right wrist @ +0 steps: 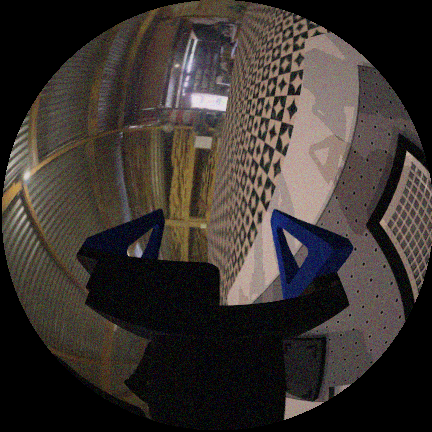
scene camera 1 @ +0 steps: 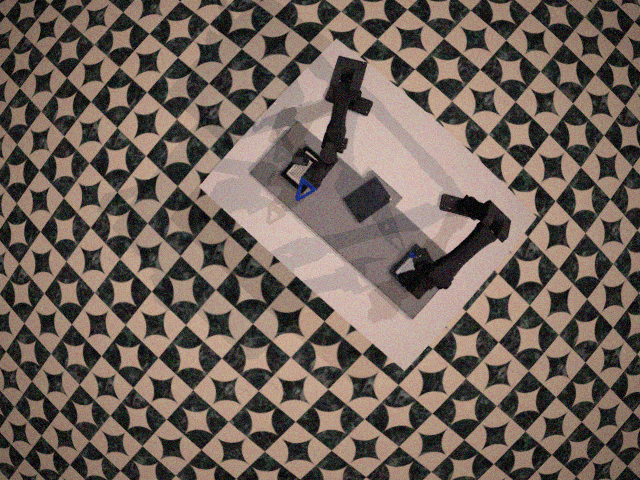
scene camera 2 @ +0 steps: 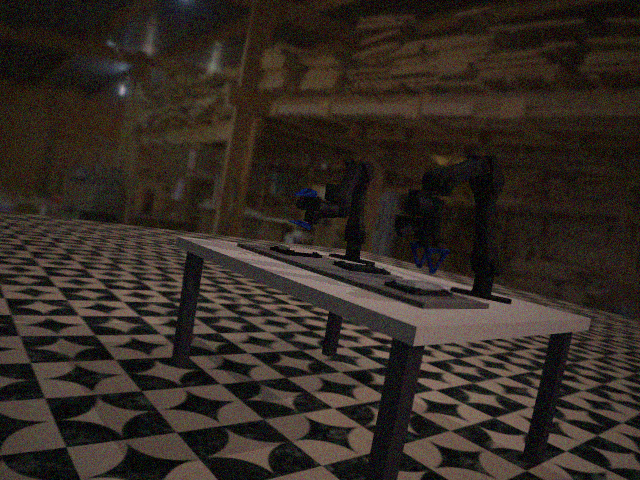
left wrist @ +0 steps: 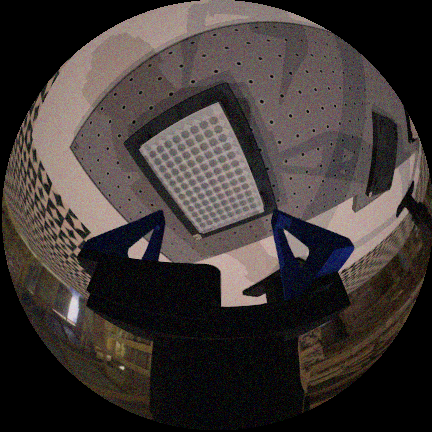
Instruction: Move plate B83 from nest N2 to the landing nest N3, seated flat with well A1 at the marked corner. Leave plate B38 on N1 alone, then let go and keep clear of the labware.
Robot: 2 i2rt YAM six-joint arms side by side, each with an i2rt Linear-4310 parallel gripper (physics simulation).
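Observation:
A pale 96-well plate (scene camera 1: 405,266) (scene camera 2: 423,284) (left wrist: 205,172) lies in a dark nest (left wrist: 243,135) at the lower right of scene camera 1; it looks flat. A small light mark shows at the nest's near corner in the left wrist view. A second plate (scene camera 1: 299,169) (right wrist: 415,210) sits in the upper-left nest (right wrist: 375,224). The middle nest (scene camera 1: 367,198) (scene camera 2: 360,267) (left wrist: 384,152) is empty. Labels and well A1 are unreadable. My left gripper (scene camera 2: 426,265) (left wrist: 217,215) is open and empty above the first plate. My right gripper (scene camera 2: 295,208) (right wrist: 217,214) is open and empty, pointing sideways, high above the board.
The nests stand on a grey perforated board (scene camera 1: 330,222) (left wrist: 300,75) on a white table (scene camera 1: 403,351) (scene camera 2: 310,289). The left forearm overhangs the lower-right nest and the right forearm (scene camera 1: 338,121) reaches beside the upper-left nest.

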